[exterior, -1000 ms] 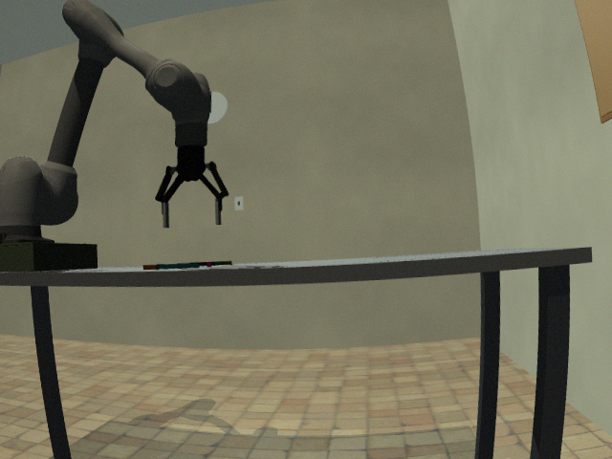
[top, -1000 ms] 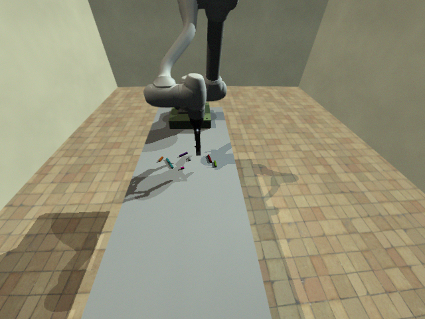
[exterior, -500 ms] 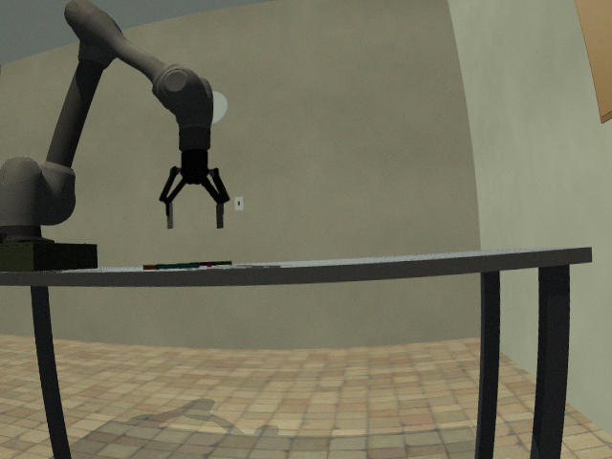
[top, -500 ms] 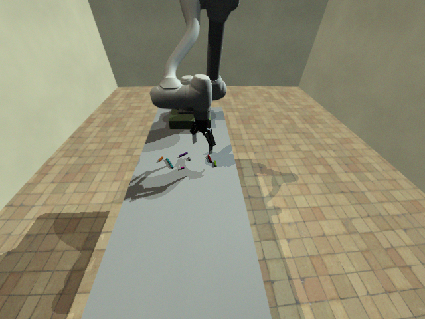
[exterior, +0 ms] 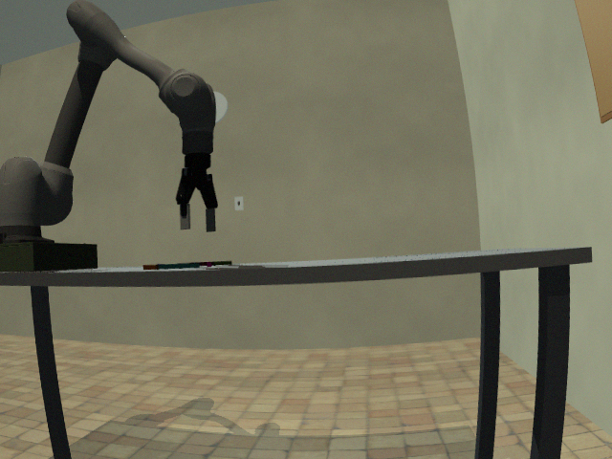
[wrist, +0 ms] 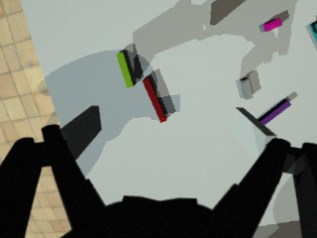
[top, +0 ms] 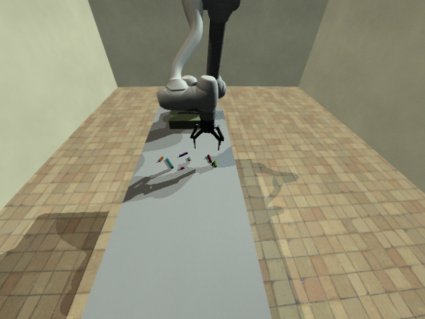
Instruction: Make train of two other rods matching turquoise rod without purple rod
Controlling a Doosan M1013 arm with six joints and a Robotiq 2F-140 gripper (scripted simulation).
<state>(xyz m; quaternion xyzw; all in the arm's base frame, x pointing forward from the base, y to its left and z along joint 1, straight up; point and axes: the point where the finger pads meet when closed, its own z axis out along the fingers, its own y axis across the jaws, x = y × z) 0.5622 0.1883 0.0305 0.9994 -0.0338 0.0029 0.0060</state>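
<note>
Now: the red rod 20 mm to the left of my hand and 100 mm below it. From my hand the other things lie so: grey rod 10 mm ahead, 120 mm to the right, 100 mm below; then lime rod 40 mm ahead, 60 mm to the left, 100 mm below; then purple rod 30 mm behind, 160 mm to the right, 100 mm below.
</note>
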